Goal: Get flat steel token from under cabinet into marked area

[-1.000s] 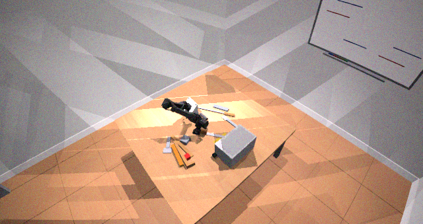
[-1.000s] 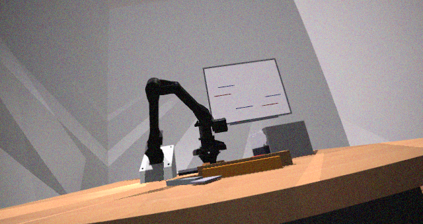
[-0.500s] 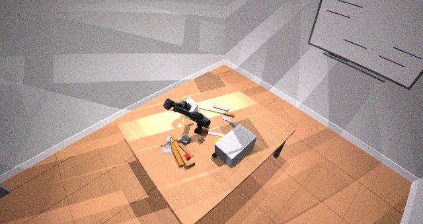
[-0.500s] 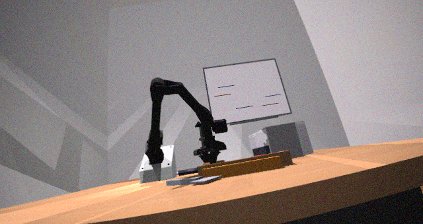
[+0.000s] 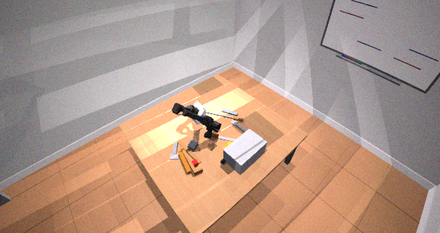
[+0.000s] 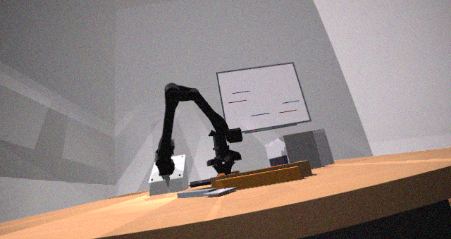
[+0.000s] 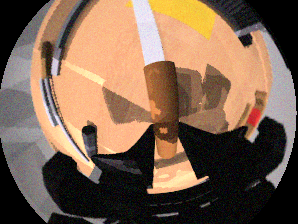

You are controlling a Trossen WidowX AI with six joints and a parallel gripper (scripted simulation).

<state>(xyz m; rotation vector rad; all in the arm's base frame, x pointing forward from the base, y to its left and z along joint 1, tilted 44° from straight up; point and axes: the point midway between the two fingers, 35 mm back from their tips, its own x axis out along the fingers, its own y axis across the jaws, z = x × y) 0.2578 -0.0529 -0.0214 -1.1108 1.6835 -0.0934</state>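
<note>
The grey bar is 120 mm behind my gripper tip and 320 mm to the left of it. Also, from my gripper tip: thin wooden stick 20 mm ahead, 250 mm to the right; red block 160 mm ahead, 270 mm to the right, 10 mm above; grey block 190 mm to the right, 10 mm above.
</note>
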